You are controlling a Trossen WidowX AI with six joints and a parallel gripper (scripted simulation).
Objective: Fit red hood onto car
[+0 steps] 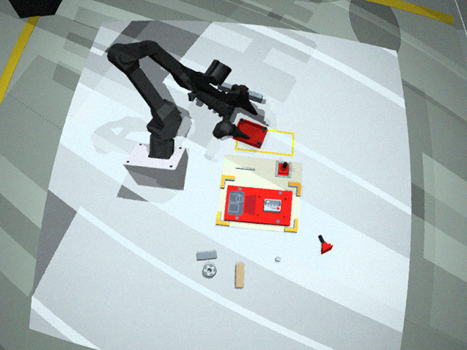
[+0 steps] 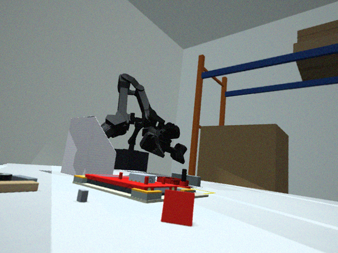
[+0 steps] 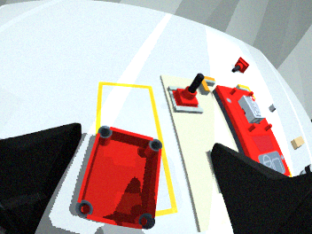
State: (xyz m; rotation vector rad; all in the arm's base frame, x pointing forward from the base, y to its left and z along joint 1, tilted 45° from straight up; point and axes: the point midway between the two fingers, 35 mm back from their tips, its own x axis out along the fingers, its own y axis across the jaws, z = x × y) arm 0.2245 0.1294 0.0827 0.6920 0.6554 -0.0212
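Now: the red hood 10 mm to the left of my gripper tip and 80 mm below it. The rest, counted from my gripper tip: wooden block (10 mm ahead, 450 mm to the right, 80 mm below); grey engine block (90 mm ahead, 220 mm to the right, 60 mm below).
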